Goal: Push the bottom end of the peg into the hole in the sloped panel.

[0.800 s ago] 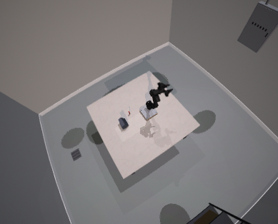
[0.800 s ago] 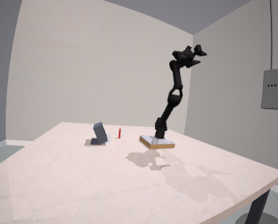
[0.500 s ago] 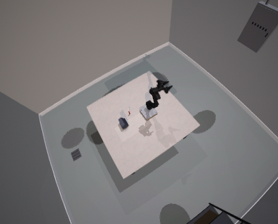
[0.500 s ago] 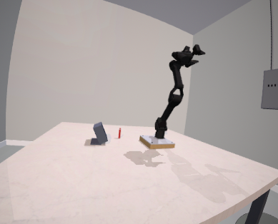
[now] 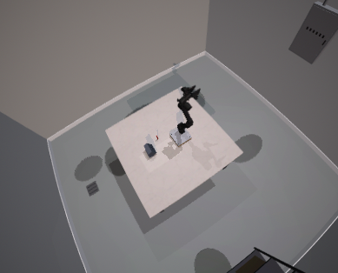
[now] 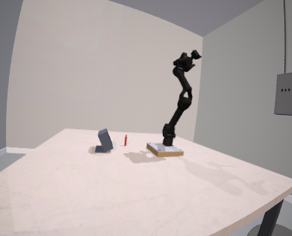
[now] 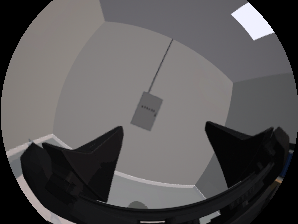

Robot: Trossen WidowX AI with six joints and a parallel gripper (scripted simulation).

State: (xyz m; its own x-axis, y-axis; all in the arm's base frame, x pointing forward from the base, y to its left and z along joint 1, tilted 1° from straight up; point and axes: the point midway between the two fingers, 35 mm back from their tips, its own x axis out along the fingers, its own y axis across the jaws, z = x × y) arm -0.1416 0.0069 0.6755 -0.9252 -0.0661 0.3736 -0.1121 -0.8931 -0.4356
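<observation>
The peg is 66 cm below my gripper tip, 49 cm ahead of it and 10 cm to the right of it. Also, from my gripper tip: panel: 66 cm below, 64 cm ahead, 1 cm to the left.
</observation>
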